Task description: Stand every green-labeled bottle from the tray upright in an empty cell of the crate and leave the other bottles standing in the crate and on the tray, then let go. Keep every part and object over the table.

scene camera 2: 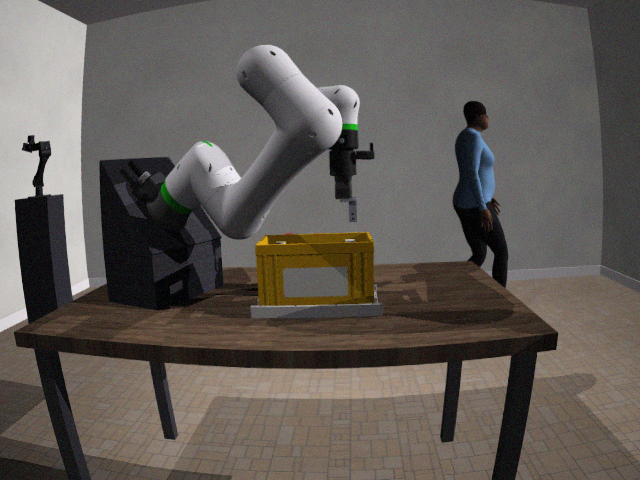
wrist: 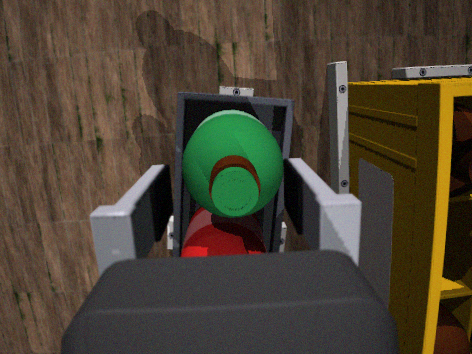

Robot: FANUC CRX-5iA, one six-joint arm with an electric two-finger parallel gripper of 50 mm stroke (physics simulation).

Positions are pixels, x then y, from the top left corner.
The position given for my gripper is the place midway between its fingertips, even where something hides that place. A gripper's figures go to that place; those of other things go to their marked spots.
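Labels:
A green-labeled bottle (wrist: 232, 166) sits 21 cm from the lens, while my own gripper (wrist: 227, 185) is 17 cm from the lens.

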